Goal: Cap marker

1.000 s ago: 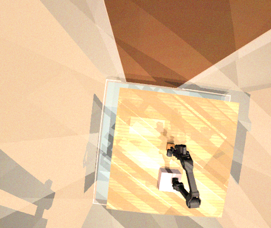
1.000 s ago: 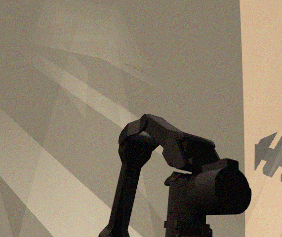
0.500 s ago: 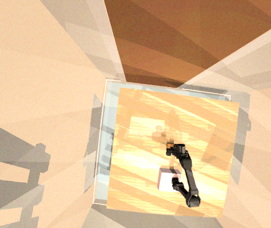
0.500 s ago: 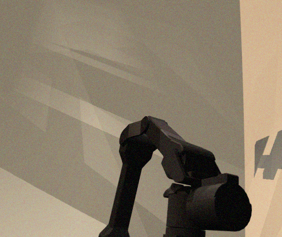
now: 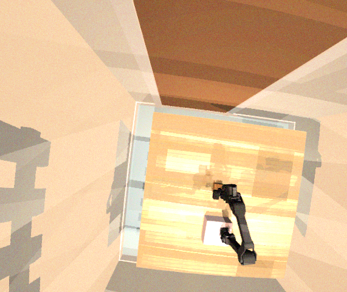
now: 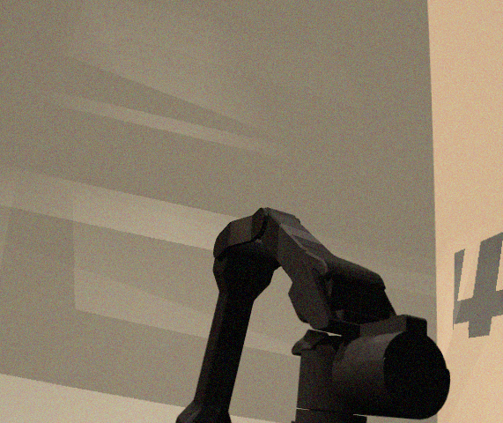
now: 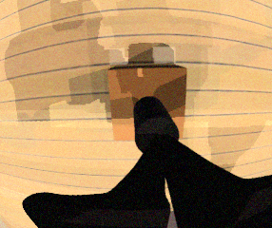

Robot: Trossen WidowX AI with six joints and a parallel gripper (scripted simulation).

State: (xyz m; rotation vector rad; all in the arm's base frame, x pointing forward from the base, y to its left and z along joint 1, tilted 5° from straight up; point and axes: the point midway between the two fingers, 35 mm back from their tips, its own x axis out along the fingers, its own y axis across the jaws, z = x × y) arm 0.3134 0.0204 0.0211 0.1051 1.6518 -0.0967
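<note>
My gripper tip is now 3 cm above the dark marker cap. From my gripper tip the other things lie so: marker: 3 cm below.
</note>
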